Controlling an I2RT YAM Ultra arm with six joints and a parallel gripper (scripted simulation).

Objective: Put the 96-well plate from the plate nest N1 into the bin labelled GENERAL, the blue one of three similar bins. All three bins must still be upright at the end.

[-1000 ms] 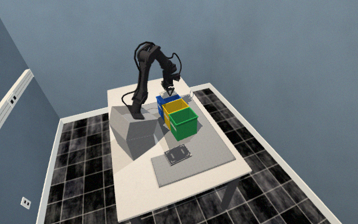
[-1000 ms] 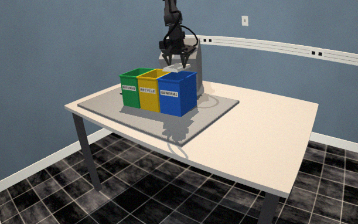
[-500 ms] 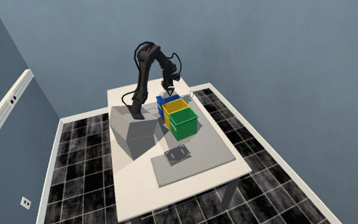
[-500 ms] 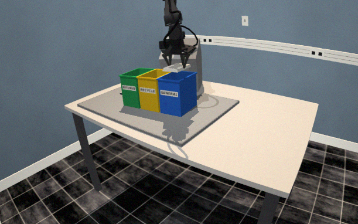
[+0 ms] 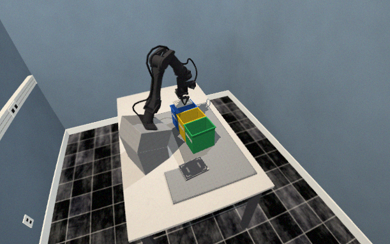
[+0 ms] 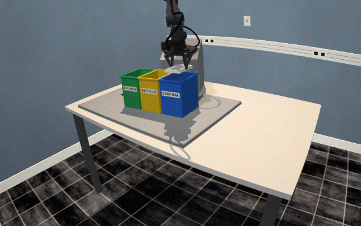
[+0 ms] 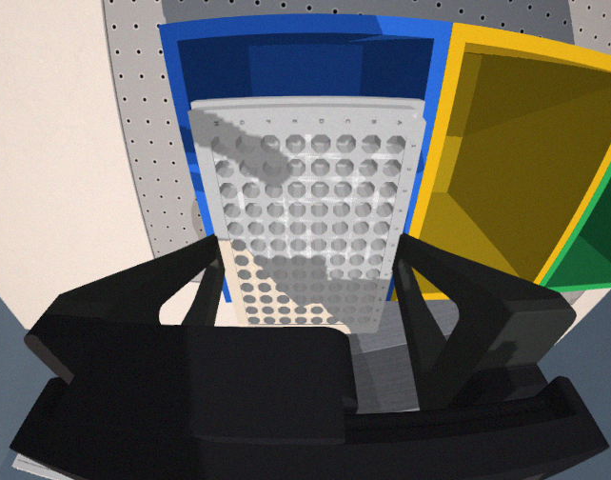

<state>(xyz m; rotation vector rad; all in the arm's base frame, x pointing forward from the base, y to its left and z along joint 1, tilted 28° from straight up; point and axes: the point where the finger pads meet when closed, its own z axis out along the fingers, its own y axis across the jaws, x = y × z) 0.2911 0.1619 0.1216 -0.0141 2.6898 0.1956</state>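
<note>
Now: hand 14 cm above the blue general bin. From my hand the other things lie so: white 96-well plate: 1 cm below; then green returns bin: 26 cm to the right, 14 cm below, 2 cm ahead; then yellow recycle bin: 14 cm below, 13 cm to the right, 1 cm ahead.
</note>
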